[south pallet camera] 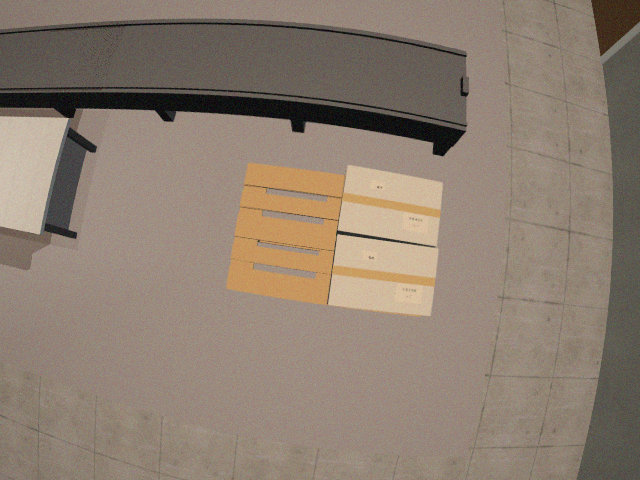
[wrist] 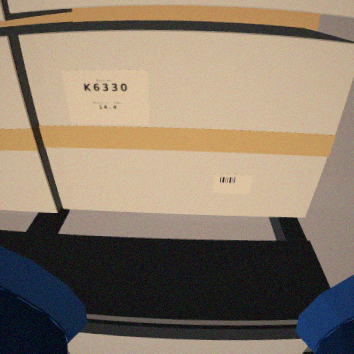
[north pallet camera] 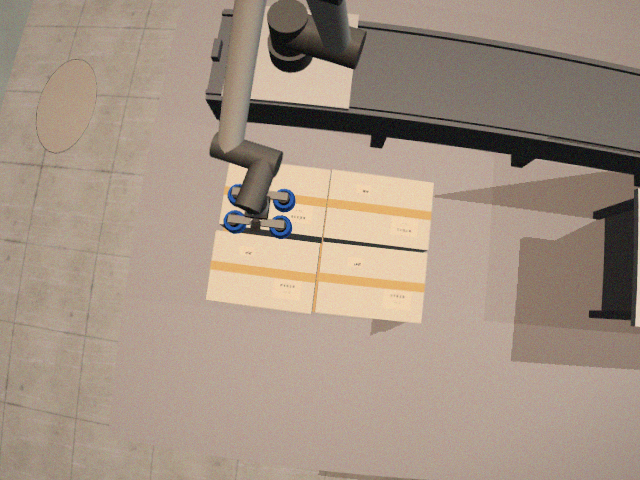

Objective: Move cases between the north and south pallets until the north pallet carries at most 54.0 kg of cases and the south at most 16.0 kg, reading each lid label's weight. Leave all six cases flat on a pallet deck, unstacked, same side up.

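Seen in the pictures: end effector, tool point: point(wrist: 196, 226); arm's base, origin of the base link: point(north pallet camera: 291, 53).
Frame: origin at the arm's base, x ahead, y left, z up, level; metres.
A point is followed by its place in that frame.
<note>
The suction head point(north pallet camera: 259, 210) @(y -0.004, x 0.960, z 0.244 m) point(wrist: 192, 322) is open, with no case on its cups. It hangs over the rail-side left case point(north pallet camera: 310, 180) @(y 0.186, x 0.682, z -0.151 m) point(wrist: 175, 105) @(y 0.022, x 0.861, z -0.151 m) on the north pallet. In the wrist view that lid label reads K6330, 14.4. Beside it is the rail-side right case point(north pallet camera: 382, 232) @(y 0.607, x 0.928, z -0.134 m). The front left case point(north pallet camera: 232, 286) @(y -0.158, x 1.311, z -0.131 m) and front right case point(north pallet camera: 361, 304) @(y 0.535, x 1.324, z -0.135 m) lie flat in the other row. On the south pallet point(south pallet camera: 284, 227) @(y 5.458, x 0.977, z -0.426 m), a rail-side case point(south pallet camera: 382, 224) @(y 6.012, x 0.916, z -0.179 m) and a front case point(south pallet camera: 361, 289) @(y 5.942, x 1.287, z -0.133 m) lie flat on the right half. Their label weights are too small to read.
The floor rail point(north pallet camera: 465, 77) point(south pallet camera: 232, 59) point(wrist: 195, 280) runs behind both pallets, with the arm's pale carriage point(north pallet camera: 310, 87) @(y 0.130, x 0.199, z 0.000 m) at its north end. A pale-topped table point(south pallet camera: 25, 170) @(y 3.627, x 0.892, z -0.040 m) stands between the pallets. The south pallet's left half shows bare orange slats.
</note>
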